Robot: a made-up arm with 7 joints. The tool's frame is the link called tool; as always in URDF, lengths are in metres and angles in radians. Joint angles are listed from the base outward.
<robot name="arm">
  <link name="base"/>
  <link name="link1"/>
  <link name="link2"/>
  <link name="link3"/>
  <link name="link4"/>
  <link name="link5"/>
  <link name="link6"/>
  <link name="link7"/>
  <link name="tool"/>
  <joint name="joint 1" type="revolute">
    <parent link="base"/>
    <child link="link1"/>
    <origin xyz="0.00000 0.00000 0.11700" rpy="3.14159 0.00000 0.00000"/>
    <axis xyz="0 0 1"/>
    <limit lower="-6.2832" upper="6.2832"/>
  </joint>
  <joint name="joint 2" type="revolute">
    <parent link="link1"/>
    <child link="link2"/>
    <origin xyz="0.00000 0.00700 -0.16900" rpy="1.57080 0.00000 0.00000"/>
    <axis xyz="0 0 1"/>
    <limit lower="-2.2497" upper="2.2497"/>
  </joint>
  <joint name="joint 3" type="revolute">
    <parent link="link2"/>
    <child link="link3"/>
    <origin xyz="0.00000 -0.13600 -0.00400" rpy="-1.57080 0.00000 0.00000"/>
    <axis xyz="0 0 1"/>
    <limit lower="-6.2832" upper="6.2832"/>
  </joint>
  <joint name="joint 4" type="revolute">
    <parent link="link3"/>
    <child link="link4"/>
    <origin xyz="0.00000 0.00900 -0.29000" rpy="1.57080 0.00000 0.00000"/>
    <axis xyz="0 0 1"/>
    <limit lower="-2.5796" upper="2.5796"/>
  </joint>
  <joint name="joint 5" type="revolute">
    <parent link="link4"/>
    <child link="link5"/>
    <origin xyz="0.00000 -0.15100 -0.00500" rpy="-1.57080 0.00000 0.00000"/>
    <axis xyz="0 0 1"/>
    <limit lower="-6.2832" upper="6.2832"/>
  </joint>
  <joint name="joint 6" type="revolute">
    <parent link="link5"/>
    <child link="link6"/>
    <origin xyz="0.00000 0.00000 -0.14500" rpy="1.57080 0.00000 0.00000"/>
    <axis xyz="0 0 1"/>
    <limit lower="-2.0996" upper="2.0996"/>
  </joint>
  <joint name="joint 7" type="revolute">
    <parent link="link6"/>
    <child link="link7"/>
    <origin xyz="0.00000 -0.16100 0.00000" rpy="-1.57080 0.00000 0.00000"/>
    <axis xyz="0 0 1"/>
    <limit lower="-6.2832" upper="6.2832"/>
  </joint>
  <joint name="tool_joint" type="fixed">
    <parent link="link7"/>
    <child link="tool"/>
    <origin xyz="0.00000 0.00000 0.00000"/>
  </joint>
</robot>
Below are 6 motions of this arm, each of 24 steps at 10 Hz.
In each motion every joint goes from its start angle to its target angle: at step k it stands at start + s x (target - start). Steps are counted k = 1, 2, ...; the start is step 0. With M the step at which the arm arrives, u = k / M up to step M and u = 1 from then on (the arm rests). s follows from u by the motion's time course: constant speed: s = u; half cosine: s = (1 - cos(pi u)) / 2; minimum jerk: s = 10 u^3 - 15 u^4 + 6 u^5.
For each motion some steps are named. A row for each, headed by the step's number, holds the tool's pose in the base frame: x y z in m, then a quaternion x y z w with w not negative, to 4 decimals.
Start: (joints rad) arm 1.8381 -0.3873 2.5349 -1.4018 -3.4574 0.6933 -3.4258
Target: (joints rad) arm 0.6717 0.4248 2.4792 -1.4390 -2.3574 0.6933 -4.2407
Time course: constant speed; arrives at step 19
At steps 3, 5, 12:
3: 0.2416 -0.2441 0.7524 -0.1761 -0.5577 -0.5236 0.6195
5: 0.2638 -0.2577 0.7300 -0.1439 -0.5369 -0.5218 0.6471
12: 0.3852 -0.2582 0.6303 -0.0638 -0.4566 -0.4742 0.7501

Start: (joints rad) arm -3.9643 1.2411 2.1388 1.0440 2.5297 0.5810 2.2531
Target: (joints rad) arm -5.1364 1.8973 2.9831 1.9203 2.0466 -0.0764 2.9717
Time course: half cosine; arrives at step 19
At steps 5, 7, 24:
5: -0.5231 -0.3356 0.7175 0.1086 0.9423 0.1594 0.2735
7: -0.4424 -0.3934 0.7045 0.1283 0.9501 0.1497 0.2419
24: 0.0900 -0.3826 0.6010 -0.0315 0.9932 0.0107 0.1115

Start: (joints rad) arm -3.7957 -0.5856 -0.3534 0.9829 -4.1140 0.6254 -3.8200
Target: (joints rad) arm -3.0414 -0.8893 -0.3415 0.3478 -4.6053 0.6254 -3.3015
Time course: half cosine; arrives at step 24
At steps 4, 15, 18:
4: 0.1206 0.0712 1.0630 0.9288 -0.3349 0.1496 0.0533
15: 0.4080 0.0970 1.0082 0.8452 -0.4710 0.0409 0.2493
18: 0.4837 0.0604 0.9740 0.8191 -0.4983 -0.0047 0.2841

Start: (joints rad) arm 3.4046 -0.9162 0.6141 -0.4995 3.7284 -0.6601 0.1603
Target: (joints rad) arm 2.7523 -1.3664 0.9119 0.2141 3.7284 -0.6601 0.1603
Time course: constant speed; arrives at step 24
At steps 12, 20, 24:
12: 0.7858 0.1251 0.6135 0.7195 -0.4274 -0.1989 0.5099
20: 0.7270 0.3639 0.5437 0.7463 -0.3214 -0.0622 0.5795
24: 0.6641 0.4753 0.5018 0.7540 -0.2592 0.0113 0.6034

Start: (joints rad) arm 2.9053 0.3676 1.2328 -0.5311 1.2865 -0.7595 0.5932
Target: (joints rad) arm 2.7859 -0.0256 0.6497 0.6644 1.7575 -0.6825 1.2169
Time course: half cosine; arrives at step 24
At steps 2, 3, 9, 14, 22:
2: -0.2176 -0.2947 1.0045 -0.8160 -0.0947 -0.3140 0.4760
3: -0.2157 -0.2858 1.0126 -0.8228 -0.0927 -0.3107 0.4668
9: -0.2047 -0.1675 1.0845 -0.8860 -0.0704 -0.2940 0.3517
14: -0.2246 -0.0483 1.0980 -0.9091 -0.0553 -0.3294 0.2489
22: -0.2711 0.0136 1.0425 -0.8839 -0.0512 -0.4122 0.2148

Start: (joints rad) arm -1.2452 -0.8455 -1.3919 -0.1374 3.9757 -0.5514 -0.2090
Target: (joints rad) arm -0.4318 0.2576 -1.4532 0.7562 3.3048 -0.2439 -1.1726
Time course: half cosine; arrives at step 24
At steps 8, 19, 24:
8: -0.2655 -0.3089 1.0490 -0.8487 0.4838 -0.1967 0.0834
19: 0.0022 0.3404 1.0242 0.8754 -0.1278 0.1640 0.4363
24: 0.0862 0.3948 0.9754 0.8614 -0.0531 0.0891 0.4973

